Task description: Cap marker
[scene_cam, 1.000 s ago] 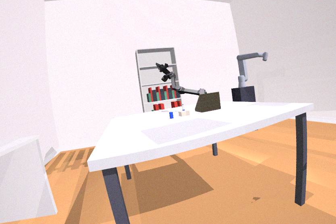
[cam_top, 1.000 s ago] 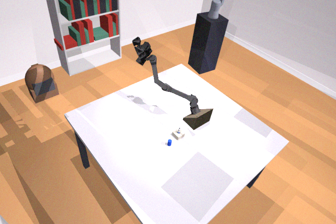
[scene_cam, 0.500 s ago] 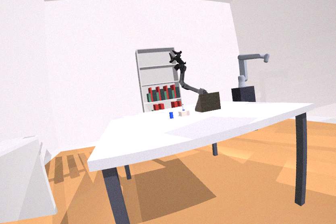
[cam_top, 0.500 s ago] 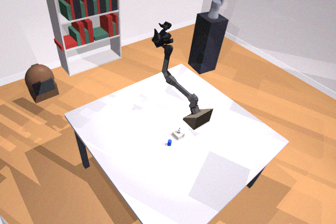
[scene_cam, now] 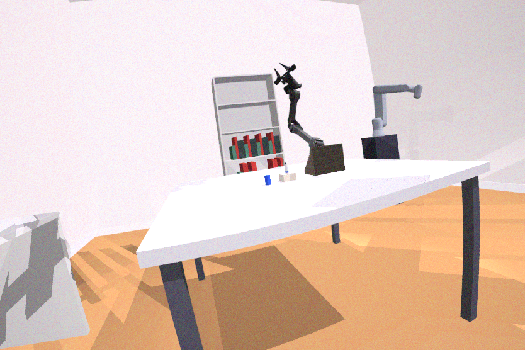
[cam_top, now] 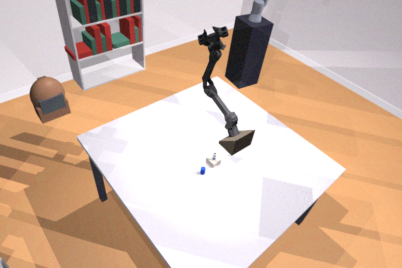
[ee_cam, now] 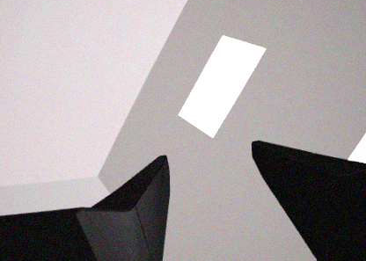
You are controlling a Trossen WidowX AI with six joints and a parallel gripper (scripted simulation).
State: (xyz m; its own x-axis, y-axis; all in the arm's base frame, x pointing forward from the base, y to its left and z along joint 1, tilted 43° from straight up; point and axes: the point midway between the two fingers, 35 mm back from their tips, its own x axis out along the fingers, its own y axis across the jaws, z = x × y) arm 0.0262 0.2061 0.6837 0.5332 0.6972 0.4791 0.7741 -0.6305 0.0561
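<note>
The blue cap is 220 mm ahead of my gripper tip, 440 mm to the left of it and 700 mm below it. From my gripper tip the other things lie so: holder block 120 mm ahead, 400 mm to the left, 710 mm below.
</note>
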